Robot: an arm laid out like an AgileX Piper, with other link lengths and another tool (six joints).
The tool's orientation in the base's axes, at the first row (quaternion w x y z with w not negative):
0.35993, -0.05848, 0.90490, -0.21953
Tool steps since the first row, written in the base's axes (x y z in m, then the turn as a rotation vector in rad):
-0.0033, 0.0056, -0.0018, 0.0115, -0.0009, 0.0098
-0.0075, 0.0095, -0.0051, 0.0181, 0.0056, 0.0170
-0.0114, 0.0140, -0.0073, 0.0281, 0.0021, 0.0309
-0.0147, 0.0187, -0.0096, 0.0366, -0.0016, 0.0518
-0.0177, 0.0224, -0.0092, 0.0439, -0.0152, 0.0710
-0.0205, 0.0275, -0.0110, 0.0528, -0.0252, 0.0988
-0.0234, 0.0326, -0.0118, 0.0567, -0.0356, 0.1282
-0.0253, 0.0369, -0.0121, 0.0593, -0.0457, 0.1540
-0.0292, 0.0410, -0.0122, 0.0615, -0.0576, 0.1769
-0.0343, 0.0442, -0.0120, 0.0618, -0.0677, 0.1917
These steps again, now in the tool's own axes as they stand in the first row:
0.0021, 0.0056, -0.0031, -0.0143, -0.0045, 0.0018
0.0062, 0.0104, -0.0052, -0.0254, -0.0015, -0.0007
0.0092, 0.0152, -0.0080, -0.0405, -0.0102, -0.0016
0.0119, 0.0202, -0.0104, -0.0589, -0.0223, -0.0080
0.0128, 0.0232, -0.0140, -0.0726, -0.0425, -0.0106
0.0147, 0.0284, -0.0166, -0.0939, -0.0633, -0.0190
0.0160, 0.0332, -0.0198, -0.1124, -0.0853, -0.0316
0.0164, 0.0371, -0.0224, -0.1278, -0.1056, -0.0429
0.0182, 0.0406, -0.0265, -0.1406, -0.1262, -0.0519
0.0210, 0.0431, -0.0312, -0.1475, -0.1417, -0.0577

